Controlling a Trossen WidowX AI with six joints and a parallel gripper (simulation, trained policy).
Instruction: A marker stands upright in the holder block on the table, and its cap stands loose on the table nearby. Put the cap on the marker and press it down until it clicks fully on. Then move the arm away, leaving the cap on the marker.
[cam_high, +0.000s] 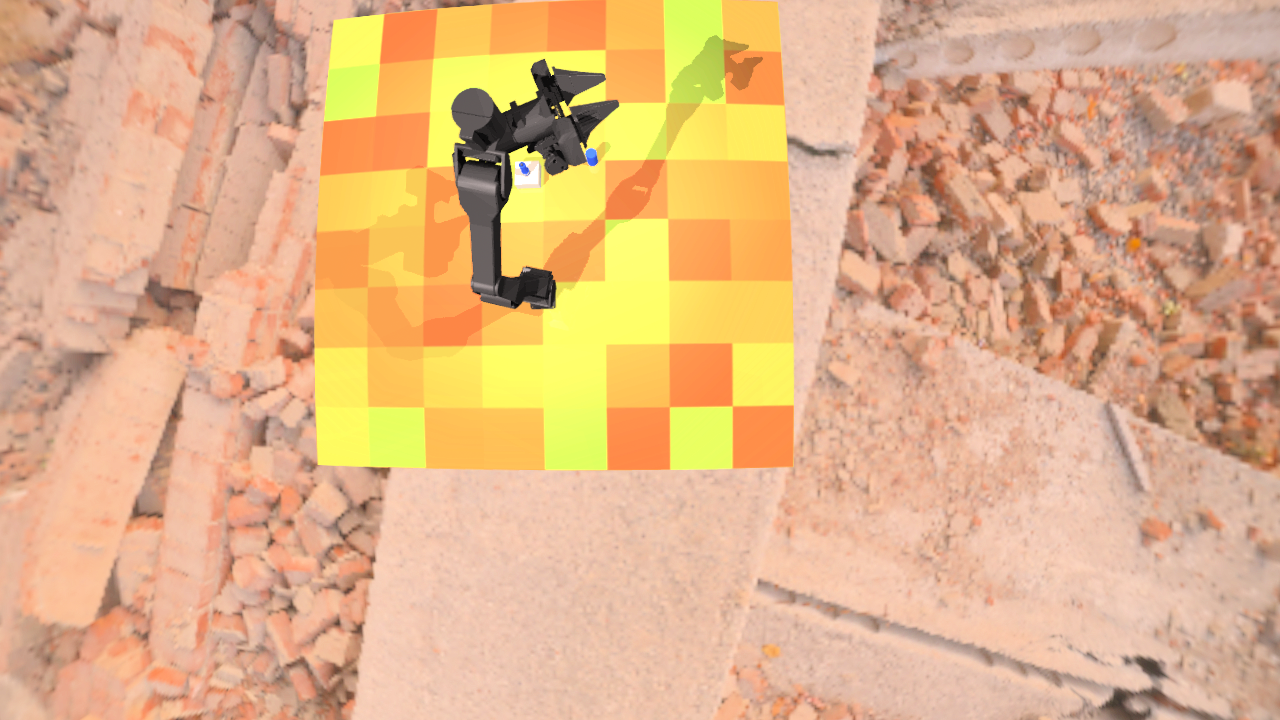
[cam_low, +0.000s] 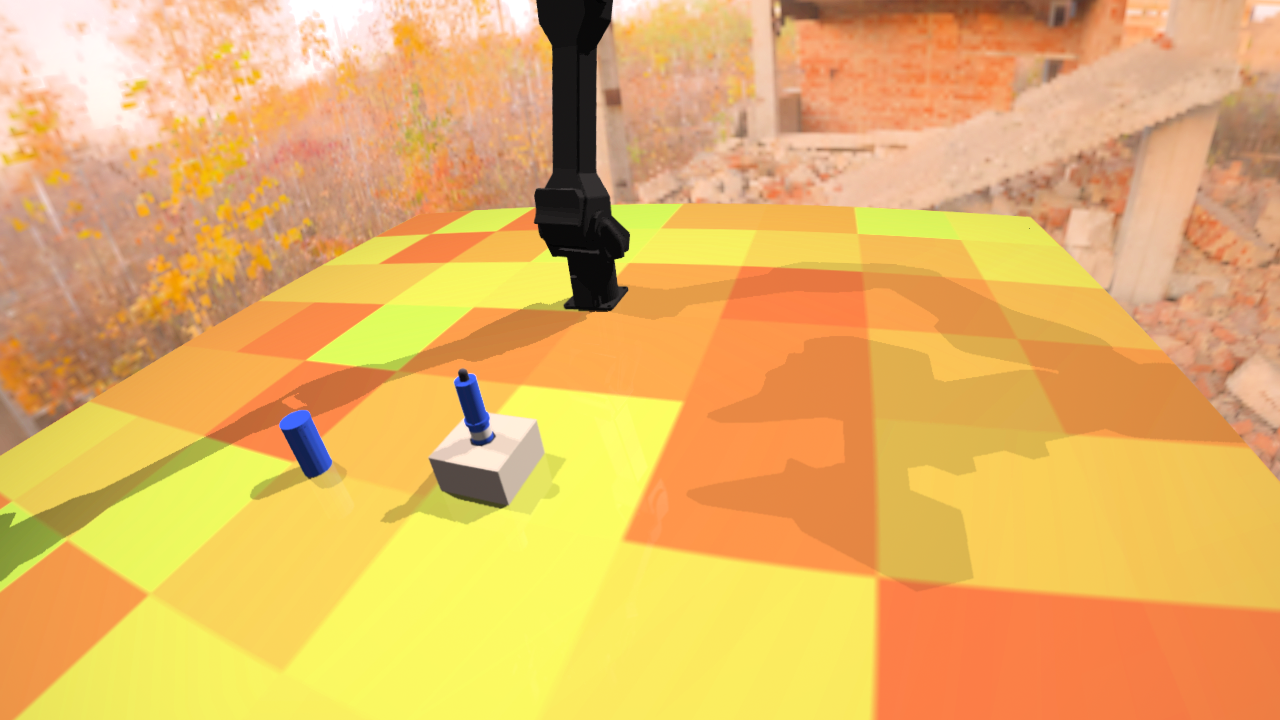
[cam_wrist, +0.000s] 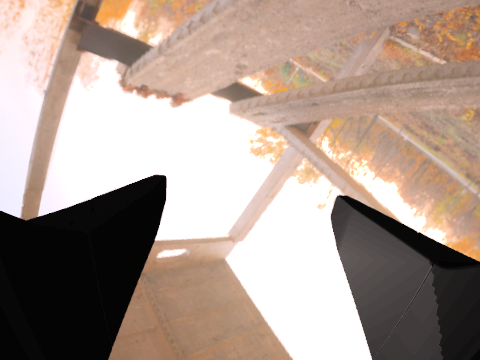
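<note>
The blue cap lies 560 mm below my gripper tip, 130 mm ahead of it and 80 mm to the left of it.
</note>
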